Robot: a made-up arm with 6 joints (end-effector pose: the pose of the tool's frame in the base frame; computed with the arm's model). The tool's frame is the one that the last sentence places. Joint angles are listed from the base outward.
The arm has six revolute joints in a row. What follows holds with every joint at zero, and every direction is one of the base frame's.
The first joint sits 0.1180 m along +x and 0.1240 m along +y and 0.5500 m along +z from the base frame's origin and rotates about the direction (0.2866, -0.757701, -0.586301).
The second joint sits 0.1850 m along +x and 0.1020 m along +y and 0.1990 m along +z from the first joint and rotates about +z.
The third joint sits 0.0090 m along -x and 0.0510 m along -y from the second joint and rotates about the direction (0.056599, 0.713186, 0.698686).
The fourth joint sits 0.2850 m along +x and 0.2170 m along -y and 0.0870 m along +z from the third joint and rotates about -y.
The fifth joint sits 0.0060 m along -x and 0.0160 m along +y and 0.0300 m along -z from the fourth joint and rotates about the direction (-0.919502, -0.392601, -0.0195).
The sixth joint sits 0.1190 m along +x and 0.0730 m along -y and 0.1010 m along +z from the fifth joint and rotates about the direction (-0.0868, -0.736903, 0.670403).
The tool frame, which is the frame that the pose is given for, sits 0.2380 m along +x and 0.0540 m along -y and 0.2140 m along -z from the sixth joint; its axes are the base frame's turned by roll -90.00, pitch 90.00 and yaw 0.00 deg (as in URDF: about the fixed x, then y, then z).
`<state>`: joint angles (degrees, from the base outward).
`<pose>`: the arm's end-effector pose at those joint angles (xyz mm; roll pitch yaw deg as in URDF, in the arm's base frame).
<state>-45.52 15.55 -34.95 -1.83 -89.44 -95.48</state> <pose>466.1 228.1 580.5 95.15 -63.10 156.29</pose>
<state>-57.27 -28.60 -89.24 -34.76 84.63 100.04</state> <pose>661.2 229.0 812.6 116.24 -8.90 -43.02</pose>
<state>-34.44 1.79 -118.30 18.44 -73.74 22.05</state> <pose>370.7 -140.3 1185.3 -77.81 -5.09 20.84</pose>
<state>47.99 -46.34 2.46 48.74 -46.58 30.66</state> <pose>3.5 -617.0 966.4 -54.83 -8.86 -22.32</pose>
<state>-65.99 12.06 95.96 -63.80 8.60 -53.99</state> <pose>199.7 151.6 128.0 21.49 -19.50 4.15</pose>
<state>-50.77 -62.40 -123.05 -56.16 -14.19 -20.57</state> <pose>-90.1 79.6 782.8 -31.34 51.46 -35.24</pose>
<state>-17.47 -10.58 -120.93 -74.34 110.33 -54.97</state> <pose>-163.5 -29.5 999.1 -118.68 42.27 -162.71</pose>
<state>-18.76 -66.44 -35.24 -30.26 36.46 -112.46</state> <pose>10.5 125.8 865.9 156.87 54.81 66.66</pose>
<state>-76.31 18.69 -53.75 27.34 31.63 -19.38</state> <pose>977.4 306.5 509.4 -155.62 57.64 -52.78</pose>
